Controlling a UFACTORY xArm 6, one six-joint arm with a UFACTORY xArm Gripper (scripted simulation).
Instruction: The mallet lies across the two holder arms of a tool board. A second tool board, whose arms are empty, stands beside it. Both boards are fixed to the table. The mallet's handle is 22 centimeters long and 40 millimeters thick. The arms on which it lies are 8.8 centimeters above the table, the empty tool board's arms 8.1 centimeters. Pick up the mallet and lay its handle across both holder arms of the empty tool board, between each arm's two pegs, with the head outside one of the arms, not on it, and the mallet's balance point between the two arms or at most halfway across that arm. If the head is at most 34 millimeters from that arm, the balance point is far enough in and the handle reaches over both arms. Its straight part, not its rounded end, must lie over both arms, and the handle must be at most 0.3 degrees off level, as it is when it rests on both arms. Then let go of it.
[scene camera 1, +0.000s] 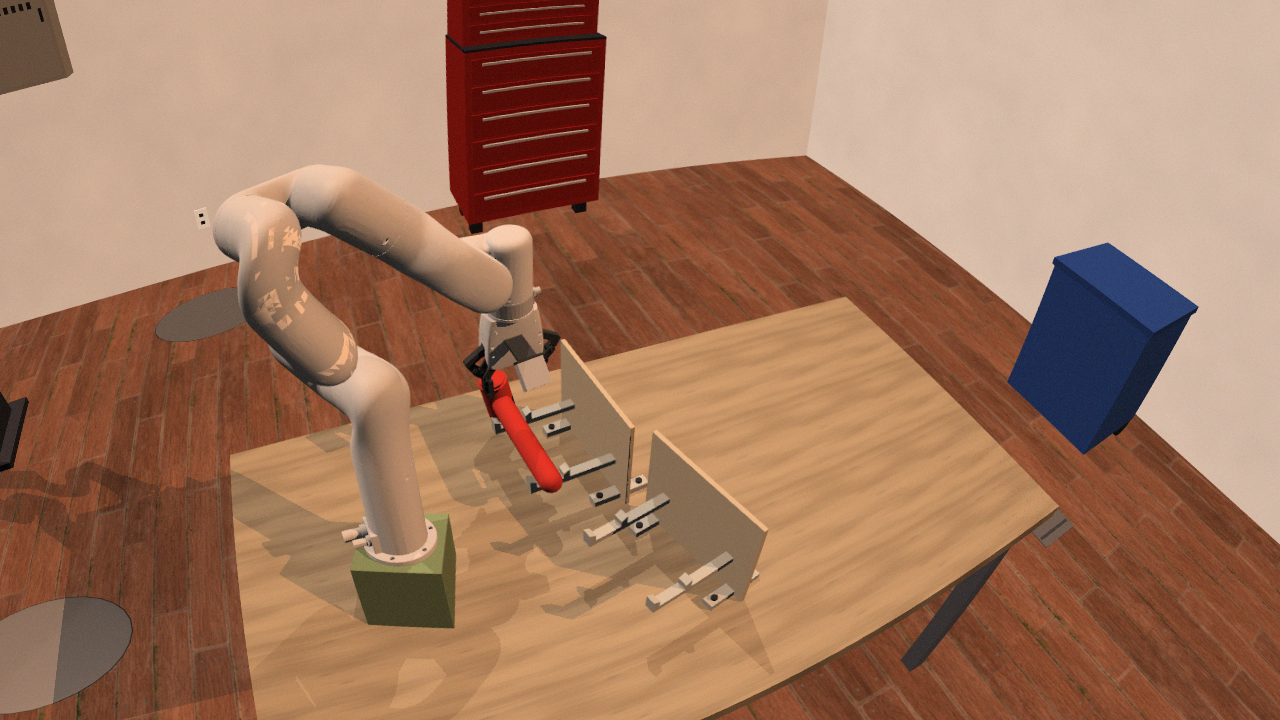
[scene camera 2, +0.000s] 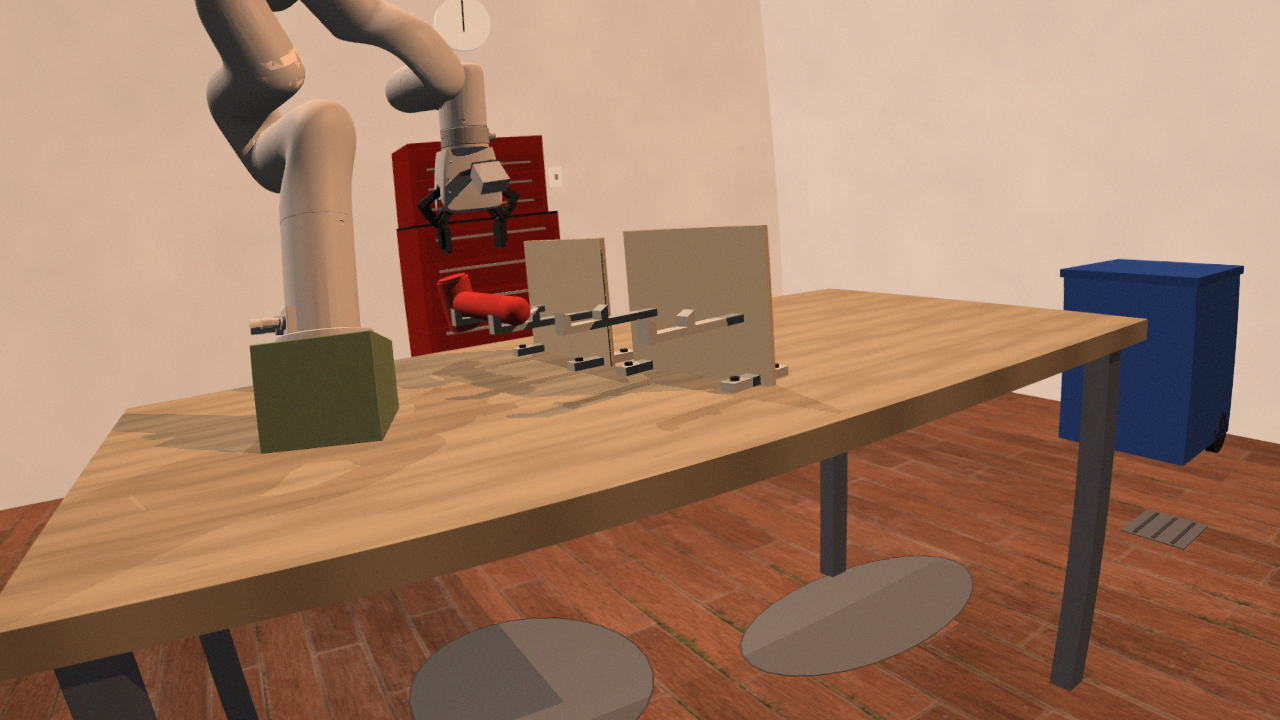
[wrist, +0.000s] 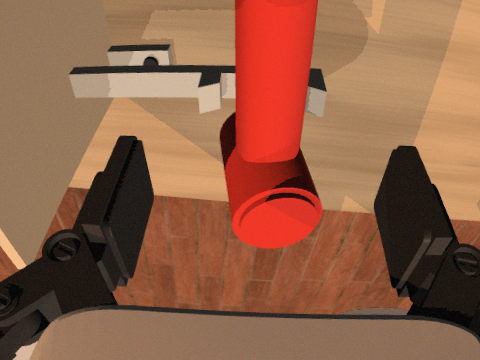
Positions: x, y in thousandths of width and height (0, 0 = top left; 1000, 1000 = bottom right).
my gripper: scene camera 1 402, 537; scene camera 2 371, 347; wrist 553, 474
red mallet: scene camera 1 422, 647; scene camera 2 356, 405; wrist 570, 562
